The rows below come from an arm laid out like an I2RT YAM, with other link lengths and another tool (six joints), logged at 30 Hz.
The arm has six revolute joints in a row. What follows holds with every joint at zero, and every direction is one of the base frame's.
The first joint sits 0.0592 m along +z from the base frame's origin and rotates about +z.
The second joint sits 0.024 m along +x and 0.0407 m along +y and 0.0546 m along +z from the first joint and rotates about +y.
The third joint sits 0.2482 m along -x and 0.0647 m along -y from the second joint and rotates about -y.
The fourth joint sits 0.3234 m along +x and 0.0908 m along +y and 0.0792 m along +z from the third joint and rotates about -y.
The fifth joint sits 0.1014 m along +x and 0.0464 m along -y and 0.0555 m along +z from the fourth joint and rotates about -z.
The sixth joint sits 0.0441 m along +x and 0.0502 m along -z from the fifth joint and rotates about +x.
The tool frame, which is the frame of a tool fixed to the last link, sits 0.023 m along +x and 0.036 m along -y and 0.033 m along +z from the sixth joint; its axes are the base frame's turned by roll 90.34, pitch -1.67 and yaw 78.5 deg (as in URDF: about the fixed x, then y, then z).
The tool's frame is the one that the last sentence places.
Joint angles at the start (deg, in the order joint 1, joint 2, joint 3, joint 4, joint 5, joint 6):
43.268 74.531 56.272 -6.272 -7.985 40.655
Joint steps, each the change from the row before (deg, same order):
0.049 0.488 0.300 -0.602 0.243 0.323
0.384 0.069 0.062 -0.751 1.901 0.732
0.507 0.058 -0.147 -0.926 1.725 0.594
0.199 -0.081 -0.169 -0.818 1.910 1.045
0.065 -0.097 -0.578 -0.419 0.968 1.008
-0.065 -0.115 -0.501 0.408 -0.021 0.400
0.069 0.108 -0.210 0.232 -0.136 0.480
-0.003 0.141 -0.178 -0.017 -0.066 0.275
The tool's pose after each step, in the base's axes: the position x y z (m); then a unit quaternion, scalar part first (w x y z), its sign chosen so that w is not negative. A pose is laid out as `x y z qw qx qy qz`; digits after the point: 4 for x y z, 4 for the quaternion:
0.3420 0.2965 0.2577 0.0244 0.6178 0.6255 0.4759
0.3401 0.2955 0.2557 0.0323 0.6286 0.6195 0.4690
0.3371 0.2951 0.2516 0.0394 0.6381 0.6166 0.4594
0.3353 0.2923 0.2485 0.0471 0.6513 0.6083 0.4512
0.3337 0.2898 0.2428 0.0489 0.6616 0.6028 0.4433
0.3334 0.2889 0.2402 0.0471 0.6639 0.6005 0.4432
0.3329 0.2894 0.2378 0.0435 0.6658 0.5993 0.4423
0.3328 0.2894 0.2351 0.0418 0.6679 0.5992 0.4395

